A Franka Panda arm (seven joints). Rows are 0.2 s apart.
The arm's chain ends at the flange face. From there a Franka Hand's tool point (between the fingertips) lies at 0.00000 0.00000 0.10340 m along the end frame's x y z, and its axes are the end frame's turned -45 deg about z.
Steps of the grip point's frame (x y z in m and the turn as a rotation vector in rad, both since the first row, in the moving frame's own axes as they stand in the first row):
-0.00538 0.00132 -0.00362 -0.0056 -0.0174 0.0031
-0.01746 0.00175 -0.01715 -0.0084 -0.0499 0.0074
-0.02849 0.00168 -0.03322 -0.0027 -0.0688 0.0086
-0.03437 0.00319 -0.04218 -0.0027 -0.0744 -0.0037
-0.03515 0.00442 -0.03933 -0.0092 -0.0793 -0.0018
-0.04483 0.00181 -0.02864 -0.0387 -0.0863 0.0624
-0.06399 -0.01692 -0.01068 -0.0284 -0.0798 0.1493
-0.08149 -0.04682 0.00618 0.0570 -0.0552 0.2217
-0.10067 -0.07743 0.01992 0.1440 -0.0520 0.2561
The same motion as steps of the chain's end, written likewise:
-0.00201 0.00306 -0.00360 -0.0163 -0.0083 0.0031
-0.00806 0.00933 -0.01702 -0.0412 -0.0293 0.0074
-0.01411 0.01613 -0.03298 -0.0506 -0.0467 0.0086
-0.01682 0.02092 -0.04189 -0.0545 -0.0507 -0.0037
-0.01662 0.02151 -0.03900 -0.0626 -0.0496 -0.0018
-0.02666 0.02397 -0.02818 -0.0884 -0.0337 0.0624
-0.05288 0.02569 -0.01031 -0.0765 -0.0363 0.1493
-0.08262 0.02555 0.00650 0.0013 -0.0793 0.2217
-0.11267 0.02488 0.02112 0.0651 -0.1386 0.2561

